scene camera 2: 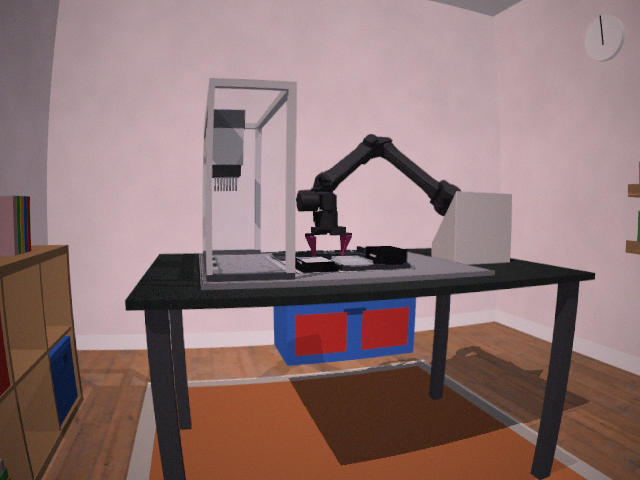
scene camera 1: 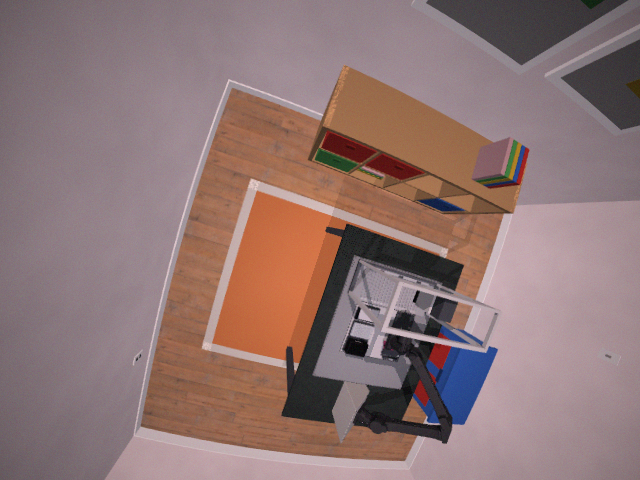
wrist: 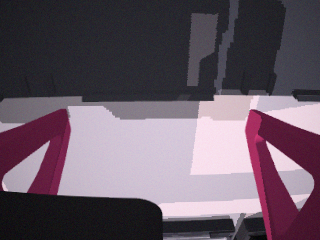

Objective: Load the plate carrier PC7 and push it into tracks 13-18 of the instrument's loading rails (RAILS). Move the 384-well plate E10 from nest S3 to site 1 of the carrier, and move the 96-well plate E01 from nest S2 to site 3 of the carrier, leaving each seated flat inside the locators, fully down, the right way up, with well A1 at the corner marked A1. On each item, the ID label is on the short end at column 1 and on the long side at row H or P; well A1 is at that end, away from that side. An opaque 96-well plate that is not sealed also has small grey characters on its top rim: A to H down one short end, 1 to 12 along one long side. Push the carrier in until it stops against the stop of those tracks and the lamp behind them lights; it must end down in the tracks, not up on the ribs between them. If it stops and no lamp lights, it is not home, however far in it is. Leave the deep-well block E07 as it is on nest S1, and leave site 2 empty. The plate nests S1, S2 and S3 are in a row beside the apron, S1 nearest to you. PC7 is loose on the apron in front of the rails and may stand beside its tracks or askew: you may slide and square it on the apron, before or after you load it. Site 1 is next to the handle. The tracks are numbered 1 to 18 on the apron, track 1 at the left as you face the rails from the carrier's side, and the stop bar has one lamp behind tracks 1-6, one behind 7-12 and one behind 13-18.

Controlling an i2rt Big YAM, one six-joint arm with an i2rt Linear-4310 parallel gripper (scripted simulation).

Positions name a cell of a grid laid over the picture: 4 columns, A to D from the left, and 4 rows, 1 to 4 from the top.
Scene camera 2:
my gripper: C3
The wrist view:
my gripper: B2
plate carrier PC7: B1
